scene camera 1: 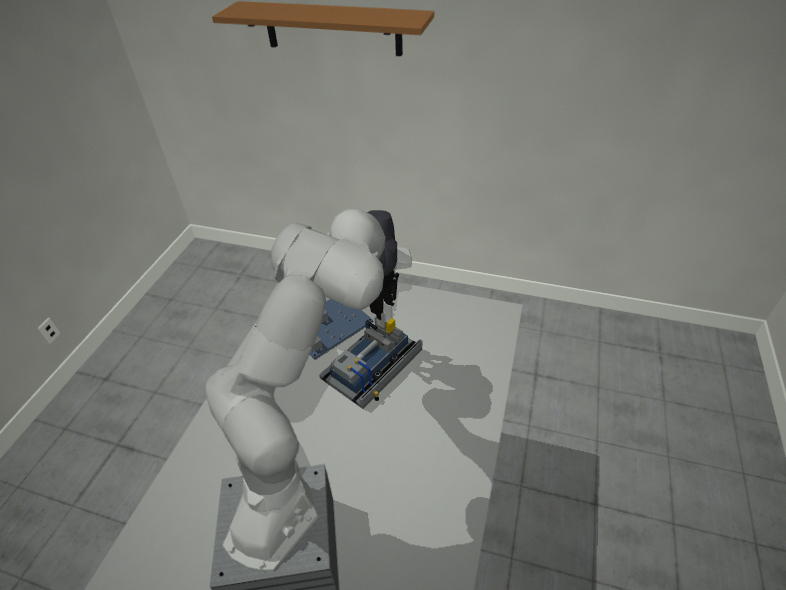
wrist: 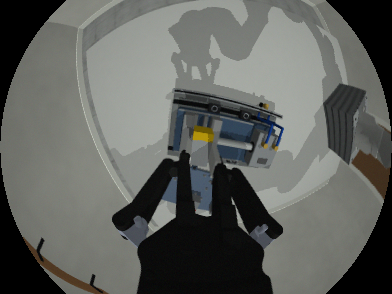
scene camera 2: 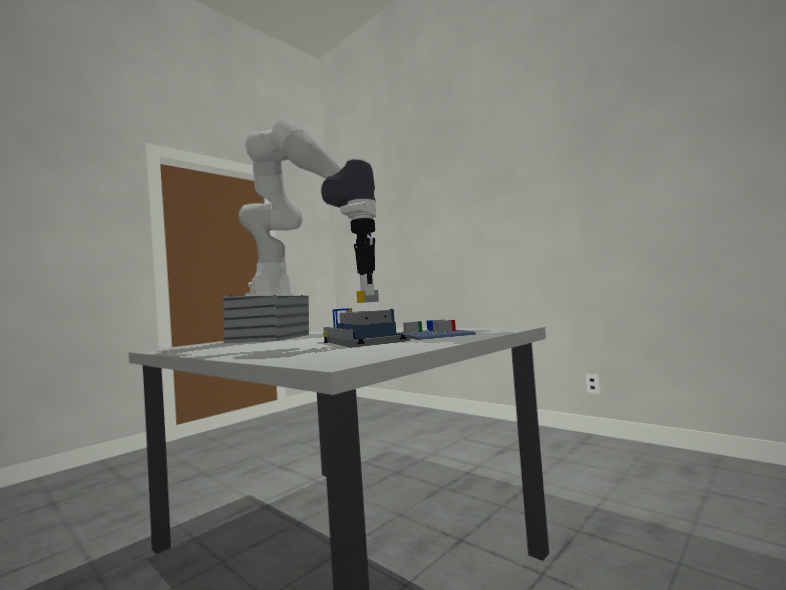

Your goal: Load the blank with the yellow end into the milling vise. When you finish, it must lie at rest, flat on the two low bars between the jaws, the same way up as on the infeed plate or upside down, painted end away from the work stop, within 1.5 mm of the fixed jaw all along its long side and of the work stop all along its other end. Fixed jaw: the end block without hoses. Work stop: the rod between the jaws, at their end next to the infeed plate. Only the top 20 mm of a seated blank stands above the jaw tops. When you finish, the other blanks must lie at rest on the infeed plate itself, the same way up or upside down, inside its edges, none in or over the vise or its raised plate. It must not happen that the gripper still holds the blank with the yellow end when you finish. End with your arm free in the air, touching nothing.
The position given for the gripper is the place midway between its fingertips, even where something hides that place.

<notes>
In view: the gripper (scene camera 2: 367,295), a yellow-ended blank (wrist: 202,140), a milling vise (wrist: 230,129) and a blue infeed plate (scene camera 1: 337,325).
The gripper also shows in scene camera 1 (scene camera 1: 384,321) and in the wrist view (wrist: 200,147). The blue infeed plate also shows in the wrist view (wrist: 198,182).
</notes>
